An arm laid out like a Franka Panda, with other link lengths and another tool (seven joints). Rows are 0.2 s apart.
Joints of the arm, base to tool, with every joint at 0 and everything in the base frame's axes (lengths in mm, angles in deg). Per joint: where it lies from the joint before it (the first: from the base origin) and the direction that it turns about. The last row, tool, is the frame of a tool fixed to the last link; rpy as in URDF.
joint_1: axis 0 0 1 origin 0.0 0.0 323.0
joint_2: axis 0 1 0 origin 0.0 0.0 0.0
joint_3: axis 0 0 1 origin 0.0 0.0 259.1
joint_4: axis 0 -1 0 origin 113.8 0.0 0.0
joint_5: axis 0 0 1 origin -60.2 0.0 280.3
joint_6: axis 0 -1 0 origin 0.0 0.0 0.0
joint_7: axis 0 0 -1 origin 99.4 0.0 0.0
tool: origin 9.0 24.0 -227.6 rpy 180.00 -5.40 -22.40
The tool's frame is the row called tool.
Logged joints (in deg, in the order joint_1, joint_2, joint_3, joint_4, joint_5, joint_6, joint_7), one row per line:
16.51, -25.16, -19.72, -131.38, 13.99, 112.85, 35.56
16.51, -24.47, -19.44, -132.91, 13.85, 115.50, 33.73
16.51, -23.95, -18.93, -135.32, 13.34, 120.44, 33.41
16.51, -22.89, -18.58, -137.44, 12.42, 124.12, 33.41
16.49, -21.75, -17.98, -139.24, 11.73, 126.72, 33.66
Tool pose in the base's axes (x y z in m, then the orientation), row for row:
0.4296, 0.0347, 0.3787, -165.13, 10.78, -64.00
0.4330, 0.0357, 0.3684, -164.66, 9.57, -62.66
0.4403, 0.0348, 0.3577, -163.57, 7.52, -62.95
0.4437, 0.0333, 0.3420, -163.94, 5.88, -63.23
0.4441, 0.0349, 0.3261, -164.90, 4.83, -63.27
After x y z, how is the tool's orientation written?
As angles about the fixed x, y, z axes (roll, pitch, yaw), in degrees.
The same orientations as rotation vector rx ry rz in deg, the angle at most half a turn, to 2 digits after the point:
-136.10, 87.39, 1.76
-137.40, 85.78, 0.24
-137.42, 85.93, -3.13
-138.36, 86.56, -4.93
-139.61, 87.09, -5.53

